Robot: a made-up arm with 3 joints.
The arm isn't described. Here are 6 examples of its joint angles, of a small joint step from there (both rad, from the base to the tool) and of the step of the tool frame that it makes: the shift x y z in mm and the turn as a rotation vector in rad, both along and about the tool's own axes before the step.
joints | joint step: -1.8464 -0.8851 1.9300 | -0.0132 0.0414 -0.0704
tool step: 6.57 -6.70 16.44 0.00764 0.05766 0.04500
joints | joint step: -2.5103 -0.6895 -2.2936 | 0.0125 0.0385 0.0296
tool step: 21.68 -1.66 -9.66 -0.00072 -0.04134 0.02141
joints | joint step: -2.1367 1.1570 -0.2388 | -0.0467 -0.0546 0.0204
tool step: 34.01 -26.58 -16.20 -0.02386 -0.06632 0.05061
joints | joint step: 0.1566 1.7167 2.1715 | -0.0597 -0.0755 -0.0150
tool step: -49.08 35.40 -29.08 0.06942 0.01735 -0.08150
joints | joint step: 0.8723 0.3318 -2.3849 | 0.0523 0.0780 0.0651
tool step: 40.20 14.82 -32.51 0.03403 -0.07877 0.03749
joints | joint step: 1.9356 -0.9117 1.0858 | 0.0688 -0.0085 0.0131
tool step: -16.11 14.01 -12.65 0.04335 0.02285 -0.03505
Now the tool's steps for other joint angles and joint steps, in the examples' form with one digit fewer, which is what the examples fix.
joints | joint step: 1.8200 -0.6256 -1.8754 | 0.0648 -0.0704 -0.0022
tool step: -14.2 -17.6 28.4 -0.0212 0.0722 0.0402
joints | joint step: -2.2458 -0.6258 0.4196 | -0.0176 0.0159 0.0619
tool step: -4.8 -0.4 11.2 -0.0554 -0.0404 -0.0361
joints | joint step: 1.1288 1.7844 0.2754 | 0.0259 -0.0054 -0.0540
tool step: -0.9 -2.8 10.5 0.0104 0.0473 0.0249
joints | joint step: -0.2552 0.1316 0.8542 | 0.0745 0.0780 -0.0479
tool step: -20.2 6.7 41.5 0.0281 0.1505 -0.0010
